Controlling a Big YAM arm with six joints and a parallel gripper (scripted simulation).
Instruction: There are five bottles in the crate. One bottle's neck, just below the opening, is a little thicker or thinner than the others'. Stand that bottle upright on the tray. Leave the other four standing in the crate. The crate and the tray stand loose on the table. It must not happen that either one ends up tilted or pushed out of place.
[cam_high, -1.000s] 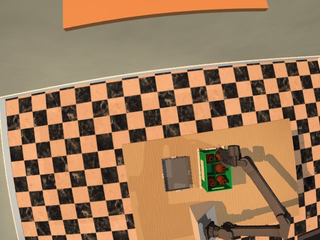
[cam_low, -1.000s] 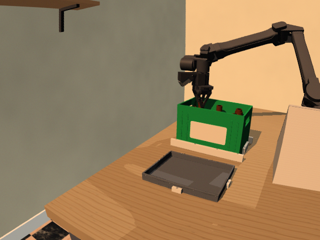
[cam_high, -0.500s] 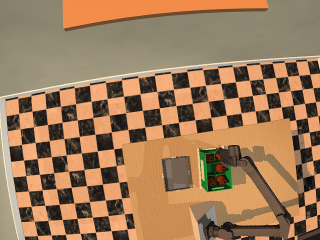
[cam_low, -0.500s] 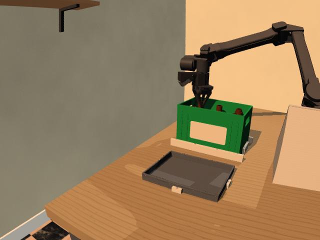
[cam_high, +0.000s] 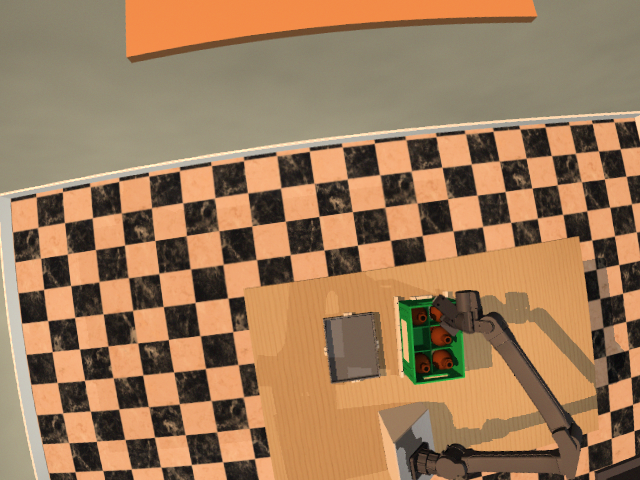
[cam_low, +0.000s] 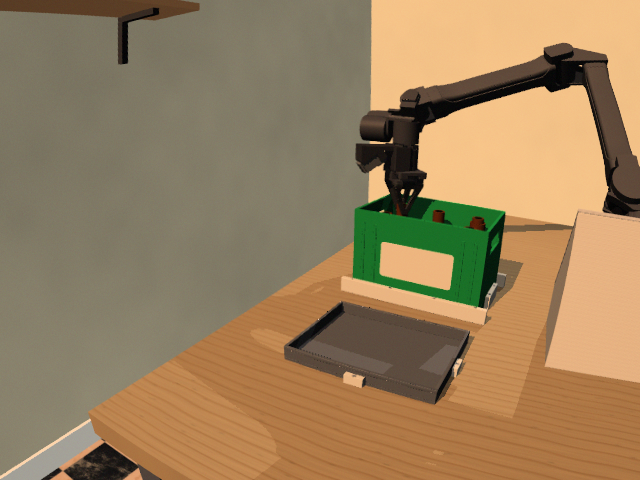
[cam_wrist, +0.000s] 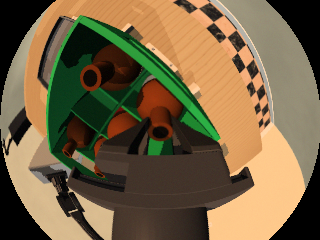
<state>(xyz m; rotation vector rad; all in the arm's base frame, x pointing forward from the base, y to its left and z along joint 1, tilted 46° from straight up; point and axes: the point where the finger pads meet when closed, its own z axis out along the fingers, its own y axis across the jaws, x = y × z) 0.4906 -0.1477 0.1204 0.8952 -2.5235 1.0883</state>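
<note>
My gripper is now 90 mm past the green crate, 50 mm to the right of it and 70 mm above it. Also, from my hand: dark grey tray (80 mm behind, 340 mm to the left, 140 mm below).
</note>
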